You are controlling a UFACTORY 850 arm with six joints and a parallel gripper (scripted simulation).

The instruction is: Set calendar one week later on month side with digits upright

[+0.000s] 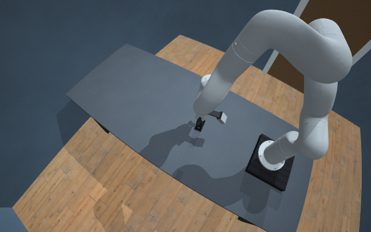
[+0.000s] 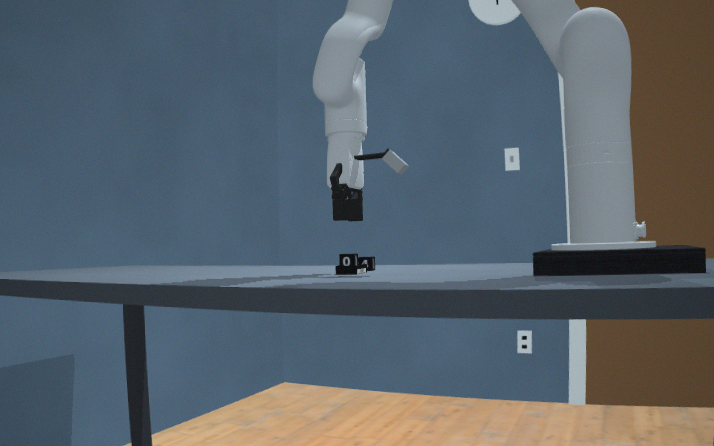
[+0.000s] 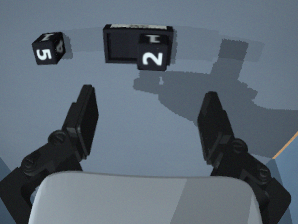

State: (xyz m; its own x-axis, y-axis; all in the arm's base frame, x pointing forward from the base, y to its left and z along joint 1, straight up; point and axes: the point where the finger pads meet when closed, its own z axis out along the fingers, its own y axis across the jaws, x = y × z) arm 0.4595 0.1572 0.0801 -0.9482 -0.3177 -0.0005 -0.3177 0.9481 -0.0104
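The calendar cube lies 90 mm below my hand. Round my hand: black tray 10 mm to the right, 110 mm below.
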